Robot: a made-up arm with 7 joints. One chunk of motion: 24 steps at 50 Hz.
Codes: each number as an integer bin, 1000 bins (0 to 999) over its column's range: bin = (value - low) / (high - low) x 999, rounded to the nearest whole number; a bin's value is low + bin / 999 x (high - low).
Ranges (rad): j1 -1.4..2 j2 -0.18..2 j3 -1.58..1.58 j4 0..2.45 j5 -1.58..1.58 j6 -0.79..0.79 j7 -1.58..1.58
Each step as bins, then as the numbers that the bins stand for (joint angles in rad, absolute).
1 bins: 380 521 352 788 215 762 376
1 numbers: -0.1067 0.9569 -0.4666 1.9325 -0.8999 0.4152 -0.3907
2 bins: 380 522 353 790 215 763 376
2 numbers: -0.1067 0.9591 -0.4634 1.9374 -0.8999 0.4167 -0.3907
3 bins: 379 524 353 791 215 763 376
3 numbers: -0.1101 0.9635 -0.4634 1.9399 -0.8999 0.4167 -0.3907
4 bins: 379 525 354 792 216 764 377
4 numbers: -0.1101 0.9656 -0.4602 1.9423 -0.8968 0.4183 -0.3875
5 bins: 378 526 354 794 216 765 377
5 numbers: -0.1135 0.9678 -0.4602 1.9472 -0.8968 0.4199 -0.3875
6 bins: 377 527 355 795 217 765 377
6 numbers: -0.1169 0.9700 -0.4571 1.9497 -0.8936 0.4199 -0.3875
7 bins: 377 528 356 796 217 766 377
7 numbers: -0.1169 0.9722 -0.4539 1.9522 -0.8936 0.4215 -0.3875
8 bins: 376 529 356 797 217 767 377
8 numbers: -0.1203 0.9744 -0.4539 1.9546 -0.8936 0.4231 -0.3875
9 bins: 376 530 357 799 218 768 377
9 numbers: -0.1203 0.9766 -0.4508 1.9595 -0.8904 0.4247 -0.3875
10 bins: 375 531 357 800 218 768 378
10 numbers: -0.1237 0.9787 -0.4508 1.9620 -0.8904 0.4247 -0.3843
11 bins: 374 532 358 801 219 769 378
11 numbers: -0.1271 0.9809 -0.4476 1.9644 -0.8873 0.4262 -0.3843
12 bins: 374 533 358 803 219 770 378
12 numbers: -0.1271 0.9831 -0.4476 1.9693 -0.8873 0.4278 -0.3843
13 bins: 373 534 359 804 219 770 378
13 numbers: -0.1305 0.9853 -0.4444 1.9718 -0.8873 0.4278 -0.3843
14 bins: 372 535 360 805 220 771 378
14 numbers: -0.1339 0.9875 -0.4413 1.9742 -0.8841 0.4294 -0.3843
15 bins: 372 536 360 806 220 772 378
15 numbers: -0.1339 0.9896 -0.4413 1.9767 -0.8841 0.4310 -0.3843
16 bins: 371 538 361 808 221 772 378
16 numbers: -0.1373 0.9940 -0.4381 1.9816 -0.8809 0.4310 -0.3843
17 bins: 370 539 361 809 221 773 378
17 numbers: -0.1407 0.9962 -0.4381 1.9840 -0.8809 0.4326 -0.3843
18 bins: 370 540 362 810 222 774 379
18 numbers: -0.1407 0.9984 -0.4349 1.9865 -0.8778 0.4341 -0.3812
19 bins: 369 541 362 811 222 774 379
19 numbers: -0.1441 1.0006 -0.4349 1.9889 -0.8778 0.4341 -0.3812
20 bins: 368 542 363 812 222 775 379
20 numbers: -0.1475 1.0027 -0.4318 1.9914 -0.8778 0.4357 -0.3812
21 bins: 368 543 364 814 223 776 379
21 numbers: -0.1475 1.0049 -0.4286 1.9963 -0.8746 0.4373 -0.3812
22 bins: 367 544 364 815 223 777 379
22 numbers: -0.1510 1.0071 -0.4286 1.9987 -0.8746 0.4389 -0.3812
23 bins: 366 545 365 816 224 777 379
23 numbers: -0.1544 1.0093 -0.4254 2.0012 -0.8715 0.4389 -0.3812
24 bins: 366 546 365 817 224 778 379
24 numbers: -0.1544 1.0115 -0.4254 2.0037 -0.8715 0.4405 -0.3812
